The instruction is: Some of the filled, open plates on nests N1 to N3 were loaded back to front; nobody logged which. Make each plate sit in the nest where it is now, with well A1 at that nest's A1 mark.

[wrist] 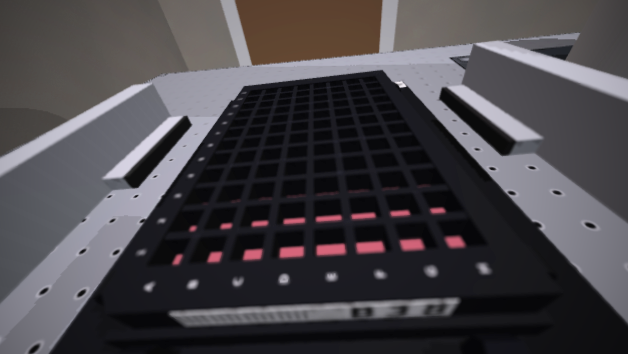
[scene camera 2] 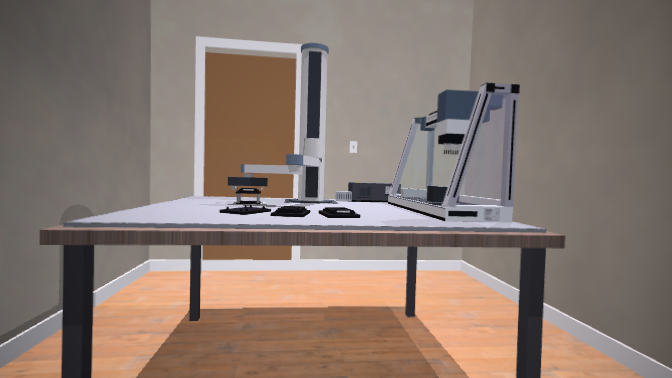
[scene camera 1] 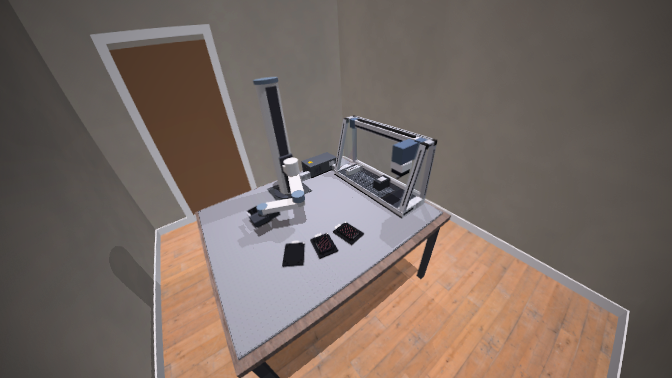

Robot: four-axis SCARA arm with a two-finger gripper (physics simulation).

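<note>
My gripper [scene camera 1: 262, 215] [scene camera 2: 248, 188] [wrist: 308, 89] is open; its fingers stand either side of a black, open plate [scene camera 2: 248, 190] [wrist: 320, 165], apart from it. Pink liquid shows in the plate's nearer wells in the wrist view. Letters A to H run left to right along its near edge; side numbers are blurred. A small white tag [wrist: 400, 84] sits at the far right, diagonally opposite the A end. The plate rests on a raised stand [scene camera 2: 258, 198]. Two more filled plates [scene camera 1: 324, 244] [scene camera 1: 348, 232] [scene camera 2: 291, 210] [scene camera 2: 340, 212] sit on low nests. Nest numbers are unreadable.
A low black nest [scene camera 1: 293, 255] [scene camera 2: 245, 210] without a plate is left of the two low plates. The arm's column [scene camera 1: 275, 135] [scene camera 2: 314, 100] stands behind. A gantry frame [scene camera 1: 427, 175] [scene camera 2: 509, 150] is at the right, a dark box [scene camera 1: 320, 164] [scene camera 2: 367, 191] at the back.
</note>
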